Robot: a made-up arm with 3 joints. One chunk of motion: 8 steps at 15 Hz.
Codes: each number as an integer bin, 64 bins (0 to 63) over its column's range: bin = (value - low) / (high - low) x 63, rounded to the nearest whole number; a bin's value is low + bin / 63 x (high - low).
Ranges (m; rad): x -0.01..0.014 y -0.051..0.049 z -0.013..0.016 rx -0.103..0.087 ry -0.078..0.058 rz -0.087..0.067
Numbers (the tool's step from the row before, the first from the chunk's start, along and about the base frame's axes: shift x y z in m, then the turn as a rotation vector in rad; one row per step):
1: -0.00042 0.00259 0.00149 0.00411 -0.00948 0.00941
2: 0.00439 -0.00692 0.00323 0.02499 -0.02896 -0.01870
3: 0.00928 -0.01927 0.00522 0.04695 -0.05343 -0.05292
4: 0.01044 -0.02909 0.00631 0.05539 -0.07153 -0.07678
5: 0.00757 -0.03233 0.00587 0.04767 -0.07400 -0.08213
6: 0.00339 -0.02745 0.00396 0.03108 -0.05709 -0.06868
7: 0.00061 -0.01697 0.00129 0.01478 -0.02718 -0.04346
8: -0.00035 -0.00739 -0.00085 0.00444 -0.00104 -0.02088
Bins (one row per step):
1: 25 34 31 36 32 39
2: 38 28 35 42 23 28
3: 51 20 40 50 11 14
4: 54 14 42 53 3 4
5: 46 12 41 50 2 2
6: 35 15 37 44 10 7
7: 28 21 31 39 24 18
8: 25 27 26 36 36 27

